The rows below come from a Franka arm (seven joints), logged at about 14 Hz.
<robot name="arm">
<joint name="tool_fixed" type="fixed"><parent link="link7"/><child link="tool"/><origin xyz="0 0 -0.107" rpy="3.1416 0 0"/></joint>
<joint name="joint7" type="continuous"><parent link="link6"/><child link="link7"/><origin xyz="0.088 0 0"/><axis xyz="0 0 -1"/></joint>
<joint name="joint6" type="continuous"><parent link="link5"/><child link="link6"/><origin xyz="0 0 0"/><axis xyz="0 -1 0"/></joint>
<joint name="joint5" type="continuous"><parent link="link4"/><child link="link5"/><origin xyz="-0.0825 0 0.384"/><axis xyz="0 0 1"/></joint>
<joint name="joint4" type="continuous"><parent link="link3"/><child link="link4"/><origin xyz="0.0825 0 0"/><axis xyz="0 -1 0"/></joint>
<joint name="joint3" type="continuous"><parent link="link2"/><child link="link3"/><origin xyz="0 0 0.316"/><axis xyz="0 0 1"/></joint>
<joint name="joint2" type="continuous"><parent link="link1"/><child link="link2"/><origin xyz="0 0 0"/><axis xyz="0 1 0"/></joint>
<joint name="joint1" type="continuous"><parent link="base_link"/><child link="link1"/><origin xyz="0 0 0.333"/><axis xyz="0 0 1"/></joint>
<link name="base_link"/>
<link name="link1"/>
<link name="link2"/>
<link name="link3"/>
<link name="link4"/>
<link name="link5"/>
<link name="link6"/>
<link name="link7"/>
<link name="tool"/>
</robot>
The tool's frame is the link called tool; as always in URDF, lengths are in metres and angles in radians. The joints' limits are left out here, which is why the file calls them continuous.
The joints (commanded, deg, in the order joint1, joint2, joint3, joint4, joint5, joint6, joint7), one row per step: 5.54 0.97 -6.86 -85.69 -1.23 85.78 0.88; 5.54 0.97 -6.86 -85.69 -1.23 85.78 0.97; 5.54 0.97 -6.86 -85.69 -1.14 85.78 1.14; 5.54 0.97 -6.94 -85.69 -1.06 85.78 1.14; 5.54 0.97 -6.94 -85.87 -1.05 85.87 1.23; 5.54 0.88 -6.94 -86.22 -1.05 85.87 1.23; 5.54 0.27 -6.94 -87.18 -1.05 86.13 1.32; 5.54 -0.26 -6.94 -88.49 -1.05 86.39 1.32; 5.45 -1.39 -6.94 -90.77 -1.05 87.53 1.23; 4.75 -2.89 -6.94 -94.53 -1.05 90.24 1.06; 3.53 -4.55 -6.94 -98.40 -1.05 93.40 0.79
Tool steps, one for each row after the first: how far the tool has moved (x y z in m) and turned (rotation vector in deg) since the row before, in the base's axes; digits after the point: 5 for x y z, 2 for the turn. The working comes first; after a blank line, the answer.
Tool pose at each row, in the base's axes (x y z in m, rotation vector in deg; the steps are taken from these numbers as rounded here): 0.55250 -0.01452 0.64405 178.62 -3.56 -1.37; 0.55250 -0.01452 0.64405 178.62 -3.70 -1.37; 0.55250 -0.01434 0.64404 178.70 -3.95 -1.36; 0.55249 -0.01495 0.64404 178.78 -4.07 -1.37; 0.55264 -0.01494 0.64272 178.78 -4.21 -1.51; 0.55212 -0.01499 0.64074 178.79 -4.21 -1.91; 0.54923 -0.01531 0.63915 178.86 -4.34 -2.06; 0.54664 -0.01558 0.63392 178.91 -4.32 -2.88; 0.54219 -0.01698 0.62769 179.05 -4.29 -2.91; 0.53760 -0.02415 0.61492 179.23 -5.04 -2.23; 0.53196 -0.03595 0.60307 179.40 -6.44 -0.77

0.00000 0.00000 0.00000 0.00 0.00 -0.09; 0.00000 0.00018 -0.00001 0.08 -0.01 -0.16; -0.00001 -0.00061 0.00000 0.08 0.00 -0.08; 0.00015 0.00001 -0.00132 0.01 0.09 -0.09; -0.00052 -0.00005 -0.00198 0.02 0.26 0.00; -0.00289 -0.00032 -0.00159 0.08 0.09 -0.08; -0.00259 -0.00027 -0.00523 0.07 0.52 0.01; -0.00445 -0.00140 -0.00623 0.14 0.01 0.02; -0.00459 -0.00717 -0.01277 0.17 -0.44 -0.48; -0.00564 -0.01180 -0.01185 0.16 -0.94 -0.89
